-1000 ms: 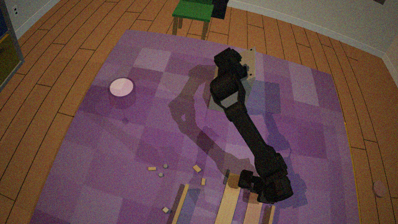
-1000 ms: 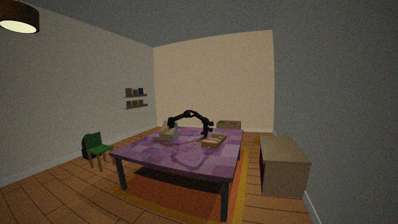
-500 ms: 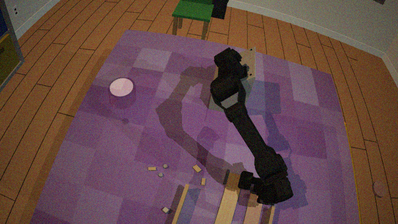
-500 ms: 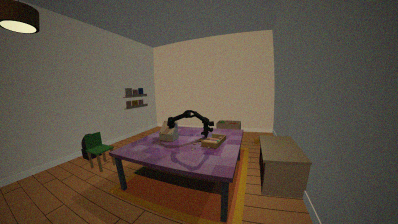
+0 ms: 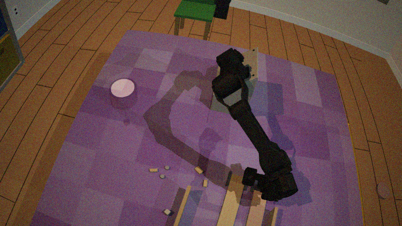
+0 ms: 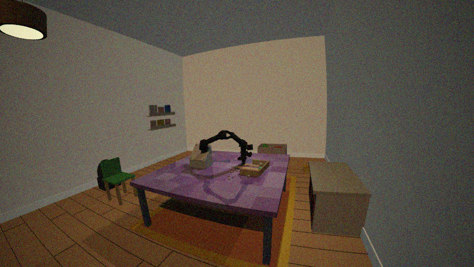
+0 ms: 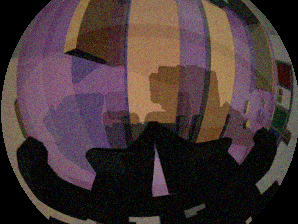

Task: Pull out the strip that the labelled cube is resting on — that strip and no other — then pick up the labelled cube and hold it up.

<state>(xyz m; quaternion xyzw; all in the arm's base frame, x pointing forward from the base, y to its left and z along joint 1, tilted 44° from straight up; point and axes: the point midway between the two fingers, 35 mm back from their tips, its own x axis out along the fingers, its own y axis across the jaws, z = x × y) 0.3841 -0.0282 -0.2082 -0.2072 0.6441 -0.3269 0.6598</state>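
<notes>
Now: the strip 9 cm ahead of my gripper tip and 1 cm to the right of it. Round my gripper tip: labelled cube (19 cm ahead, 3 cm to the right, 2 cm above).
</notes>
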